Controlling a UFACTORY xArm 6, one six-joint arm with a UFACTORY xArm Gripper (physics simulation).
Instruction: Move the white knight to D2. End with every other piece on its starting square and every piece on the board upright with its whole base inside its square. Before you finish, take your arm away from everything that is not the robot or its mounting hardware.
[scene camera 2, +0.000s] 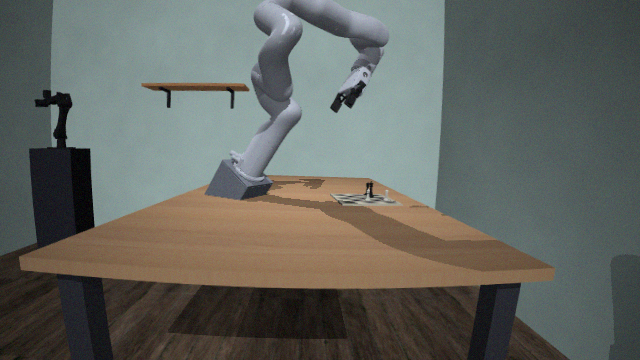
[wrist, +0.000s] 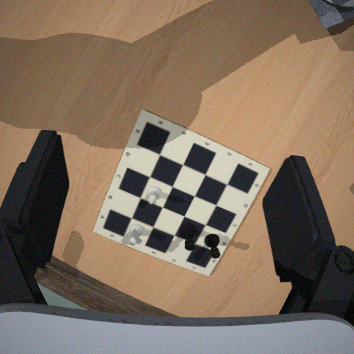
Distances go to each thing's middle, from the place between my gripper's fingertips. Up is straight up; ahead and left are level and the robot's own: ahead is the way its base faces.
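Labels:
Chessboard (wrist: 202, 182): my hand 130 mm short of it, 50 mm to the right of it, 320 mm above it.

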